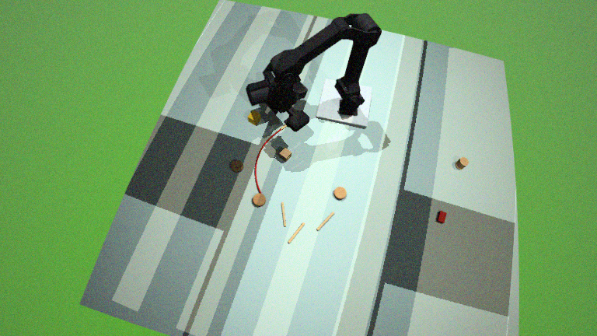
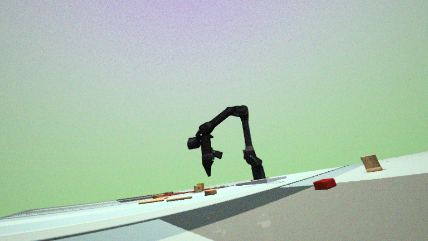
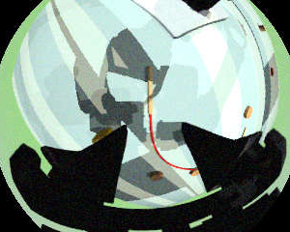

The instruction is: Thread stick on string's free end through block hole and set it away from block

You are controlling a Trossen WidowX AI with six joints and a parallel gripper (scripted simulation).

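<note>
The thin wooden stick lies 60 mm below my gripper tip, 10 mm to the left of it and 10 mm behind it. The rest, counted from my gripper tip: yellow cube (100 mm to the right, 40 mm below, 20 mm behind); round wooden button (260 mm ahead, 50 mm to the right, 50 mm below); wooden block (100 mm ahead, 50 mm below, 20 mm to the left).
</note>
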